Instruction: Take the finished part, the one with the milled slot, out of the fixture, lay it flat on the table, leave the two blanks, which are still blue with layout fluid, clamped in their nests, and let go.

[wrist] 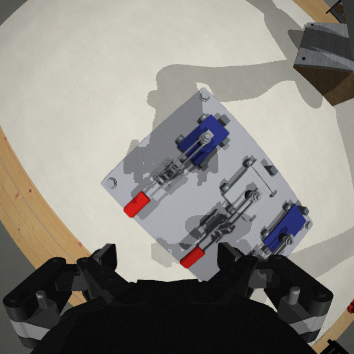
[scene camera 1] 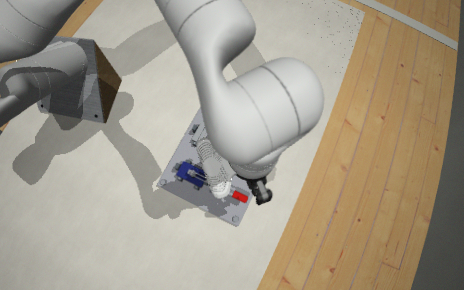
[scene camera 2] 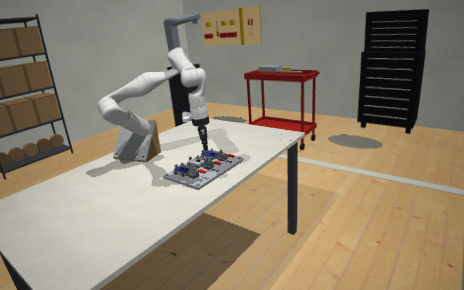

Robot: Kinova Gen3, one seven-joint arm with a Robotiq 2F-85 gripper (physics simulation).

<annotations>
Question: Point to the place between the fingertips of my gripper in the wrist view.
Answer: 166,255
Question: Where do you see a fixture plate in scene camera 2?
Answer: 210,175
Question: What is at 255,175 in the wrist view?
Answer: A finished part.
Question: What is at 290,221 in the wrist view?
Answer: A blue blank.
</annotations>
